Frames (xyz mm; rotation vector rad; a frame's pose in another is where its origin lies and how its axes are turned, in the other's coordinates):
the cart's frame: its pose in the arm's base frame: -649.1 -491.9 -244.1 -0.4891 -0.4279 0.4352
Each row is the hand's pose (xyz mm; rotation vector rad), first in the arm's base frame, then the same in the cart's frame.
Working: the arm's base frame: its pose in the cart's frame: 845.5 72.5 52.5 0.4891 0.4279 -0.4352

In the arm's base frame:
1: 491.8 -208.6 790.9 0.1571 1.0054 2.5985
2: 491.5 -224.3 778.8 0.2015 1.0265 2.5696
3: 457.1 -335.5 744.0 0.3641 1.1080 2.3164
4: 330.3 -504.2 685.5 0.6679 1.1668 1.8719
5: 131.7 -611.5 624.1 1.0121 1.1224 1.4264
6: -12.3 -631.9 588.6 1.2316 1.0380 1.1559
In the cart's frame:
1: 1372.7 -656.1 371.9 0.9689 0.3615 2.3828
2: 1361.3 -662.1 356.8 1.0154 0.3833 2.3591
3: 1268.4 -722.2 306.6 1.2017 0.5351 2.1277
4: 1064.5 -788.5 262.1 1.5229 0.7155 1.6776
5: 830.8 -783.3 271.9 1.8519 0.7753 1.1725
6: 692.2 -738.6 306.4 2.0435 0.7423 0.8392

